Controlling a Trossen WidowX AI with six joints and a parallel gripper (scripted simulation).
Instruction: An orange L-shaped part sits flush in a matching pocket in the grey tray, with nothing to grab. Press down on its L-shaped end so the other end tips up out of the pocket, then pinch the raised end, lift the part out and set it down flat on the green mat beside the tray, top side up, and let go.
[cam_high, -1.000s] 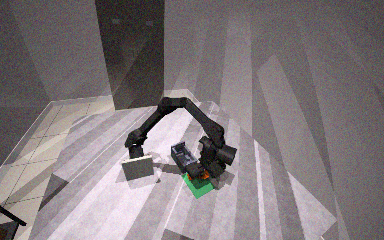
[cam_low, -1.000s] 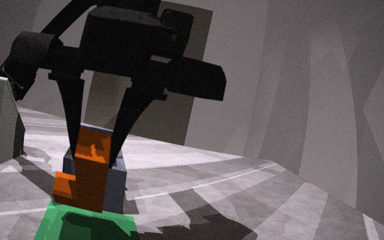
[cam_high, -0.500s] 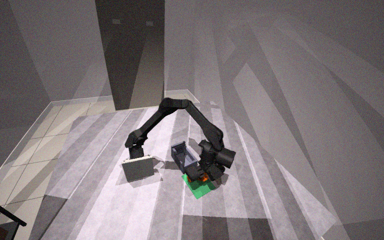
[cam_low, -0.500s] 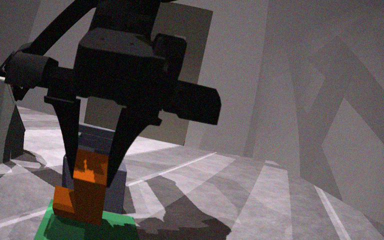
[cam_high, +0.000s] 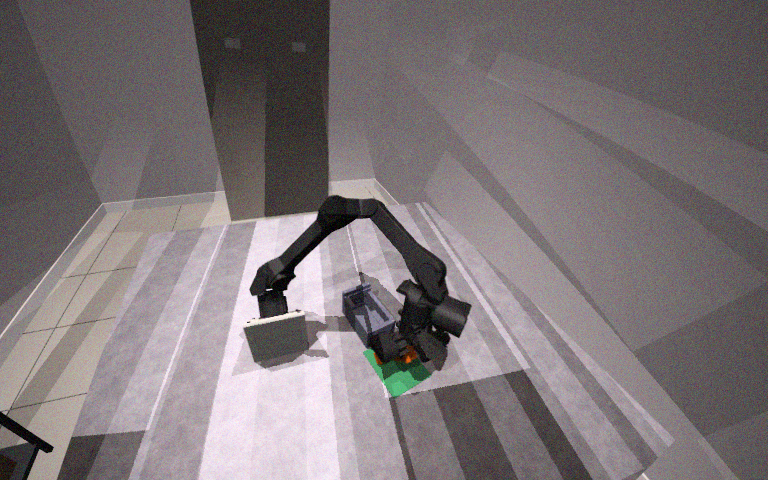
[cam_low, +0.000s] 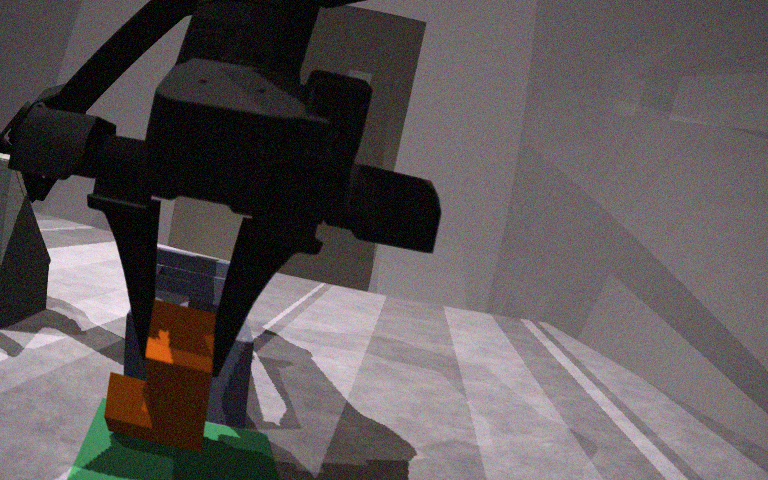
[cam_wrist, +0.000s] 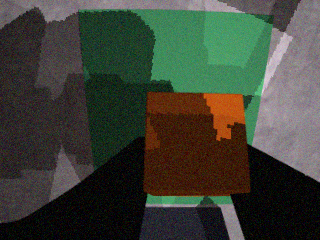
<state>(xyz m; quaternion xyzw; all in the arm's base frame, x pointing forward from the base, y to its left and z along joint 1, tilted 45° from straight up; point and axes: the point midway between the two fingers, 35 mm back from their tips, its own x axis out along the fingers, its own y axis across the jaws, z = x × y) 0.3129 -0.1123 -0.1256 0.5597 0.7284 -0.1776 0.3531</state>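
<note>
My gripper tip is now 2 cm past the orange l-shaped part, 3 cm to the right of it and 3 cm above it. Round my gripper tip: green mat (1 cm behind, 2 cm to the left, 9 cm below).
</note>
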